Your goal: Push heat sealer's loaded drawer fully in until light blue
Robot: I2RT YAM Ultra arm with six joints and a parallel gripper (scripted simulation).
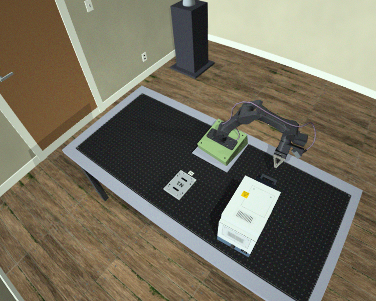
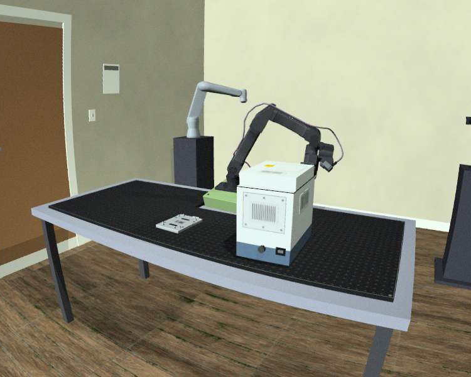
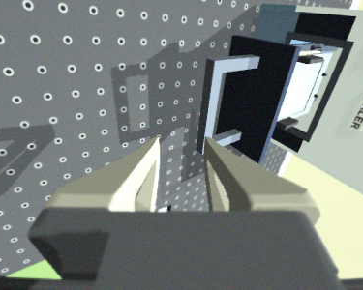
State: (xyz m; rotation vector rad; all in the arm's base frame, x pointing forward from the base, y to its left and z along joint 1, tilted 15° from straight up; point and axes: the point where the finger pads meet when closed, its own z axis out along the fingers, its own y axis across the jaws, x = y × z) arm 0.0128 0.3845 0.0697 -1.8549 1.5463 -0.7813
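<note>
The sealer drawer is 180 mm ahead of my hand, 60 mm below it and 10 mm to the left of it.
</note>
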